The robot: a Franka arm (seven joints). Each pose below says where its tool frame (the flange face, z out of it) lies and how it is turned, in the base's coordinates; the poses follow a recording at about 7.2 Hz.
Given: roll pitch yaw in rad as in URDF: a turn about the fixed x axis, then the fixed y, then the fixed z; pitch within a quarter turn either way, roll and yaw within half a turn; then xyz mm.
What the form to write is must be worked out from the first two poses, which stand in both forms.
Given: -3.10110 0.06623 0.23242 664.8 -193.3 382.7
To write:
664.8 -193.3 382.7
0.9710 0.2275 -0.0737
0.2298 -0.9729 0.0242
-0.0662 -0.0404 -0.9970

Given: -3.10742 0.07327 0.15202 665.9 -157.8 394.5
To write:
665.9 -157.8 394.5
0.9858 0.1489 -0.0775
0.1510 -0.9883 0.0227
-0.0732 -0.0341 -0.9967

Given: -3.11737 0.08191 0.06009 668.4 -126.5 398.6
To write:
668.4 -126.5 398.6
0.9948 0.0581 -0.0831
0.0599 -0.9980 0.0193
-0.0818 -0.0241 -0.9964

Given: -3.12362 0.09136 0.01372 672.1 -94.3 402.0
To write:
672.1 -94.3 402.0
0.9957 0.0121 -0.0915
0.0137 -0.9998 0.0167
-0.0912 -0.0179 -0.9957

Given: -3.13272 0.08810 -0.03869 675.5 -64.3 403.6
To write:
675.5 -64.3 403.6
0.9954 -0.0395 -0.0876
-0.0385 -0.9992 0.0123
-0.0880 -0.0088 -0.9961

